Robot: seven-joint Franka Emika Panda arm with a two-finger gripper.
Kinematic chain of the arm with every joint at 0, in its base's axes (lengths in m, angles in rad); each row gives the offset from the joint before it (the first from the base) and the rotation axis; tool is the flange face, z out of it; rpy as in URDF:
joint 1: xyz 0 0 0.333 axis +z
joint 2: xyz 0 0 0 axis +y
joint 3: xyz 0 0 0.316 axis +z
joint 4: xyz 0.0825 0 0 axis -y
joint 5: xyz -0.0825 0 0.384 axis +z
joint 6: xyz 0 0 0 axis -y
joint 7: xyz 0.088 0 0 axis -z
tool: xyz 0 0 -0.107 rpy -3.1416 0 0
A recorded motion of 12 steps. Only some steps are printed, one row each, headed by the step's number.
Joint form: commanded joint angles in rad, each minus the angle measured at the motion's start. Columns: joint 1, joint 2, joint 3, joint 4, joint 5, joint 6, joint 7.
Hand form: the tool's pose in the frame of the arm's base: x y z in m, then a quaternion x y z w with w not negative. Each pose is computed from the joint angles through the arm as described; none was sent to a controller.
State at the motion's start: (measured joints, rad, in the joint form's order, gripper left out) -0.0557 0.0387 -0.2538 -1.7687 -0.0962 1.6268 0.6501
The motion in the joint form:
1: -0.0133 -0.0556 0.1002 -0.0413 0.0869 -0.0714 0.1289
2: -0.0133 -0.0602 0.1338 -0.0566 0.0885 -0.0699 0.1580
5: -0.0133 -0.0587 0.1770 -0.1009 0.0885 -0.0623 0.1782
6: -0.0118 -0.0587 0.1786 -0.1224 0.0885 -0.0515 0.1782
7: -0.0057 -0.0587 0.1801 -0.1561 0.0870 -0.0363 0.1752
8: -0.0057 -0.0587 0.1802 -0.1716 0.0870 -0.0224 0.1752
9: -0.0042 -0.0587 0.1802 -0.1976 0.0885 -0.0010 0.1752
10: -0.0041 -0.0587 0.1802 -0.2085 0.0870 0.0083 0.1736
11: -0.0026 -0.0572 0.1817 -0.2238 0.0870 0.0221 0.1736
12: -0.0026 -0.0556 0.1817 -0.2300 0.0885 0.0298 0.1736
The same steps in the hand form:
1: 0.5168 -0.1185 0.5213 0.87130 -0.47617 -0.11319 0.03581
2: 0.5179 -0.1004 0.5170 0.87187 -0.47399 -0.11658 0.03997
5: 0.5167 -0.0770 0.4968 0.87505 -0.46270 -0.13288 0.05044
6: 0.5149 -0.0750 0.4878 0.87511 -0.46093 -0.13778 0.05243
7: 0.5117 -0.0707 0.4737 0.87639 -0.45543 -0.14602 0.05653
8: 0.5108 -0.0705 0.4675 0.87634 -0.45527 -0.14676 0.05680
9: 0.5088 -0.0693 0.4572 0.87633 -0.45449 -0.14911 0.05697
10: 0.5079 -0.0693 0.4529 0.87670 -0.45350 -0.14965 0.05780
11: 0.5070 -0.0676 0.4462 0.87719 -0.45203 -0.15094 0.05858
12: 0.5069 -0.0674 0.4430 0.87711 -0.45217 -0.15121 0.05796

